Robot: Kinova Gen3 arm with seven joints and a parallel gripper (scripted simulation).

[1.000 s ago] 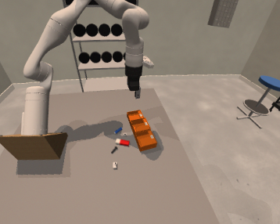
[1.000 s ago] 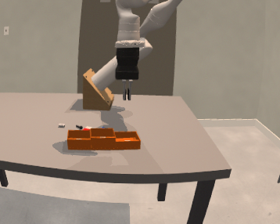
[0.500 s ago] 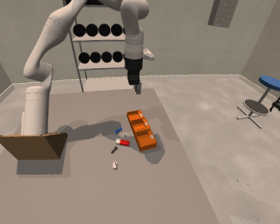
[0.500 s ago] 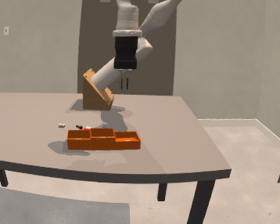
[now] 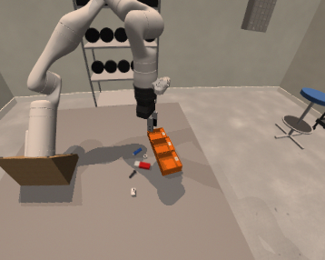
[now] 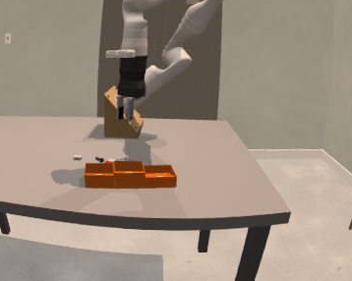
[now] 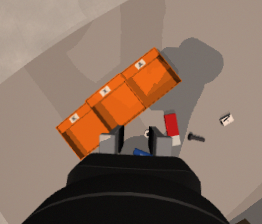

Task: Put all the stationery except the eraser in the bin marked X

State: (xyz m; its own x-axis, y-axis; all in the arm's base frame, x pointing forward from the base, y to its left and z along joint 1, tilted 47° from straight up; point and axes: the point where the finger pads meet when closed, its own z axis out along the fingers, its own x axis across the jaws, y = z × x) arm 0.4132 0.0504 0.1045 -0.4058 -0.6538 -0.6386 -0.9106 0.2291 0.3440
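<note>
The orange bin lies 160 mm below my hand, 50 mm ahead of it and 20 mm to the left of it. From my hand the other things lie so: small ring 180 mm below, 30 mm behind, 10 mm to the right; white eraser 170 mm below, 60 mm to the right, 50 mm behind; blue item 170 mm below, 70 mm behind, 10 mm to the left.
</note>
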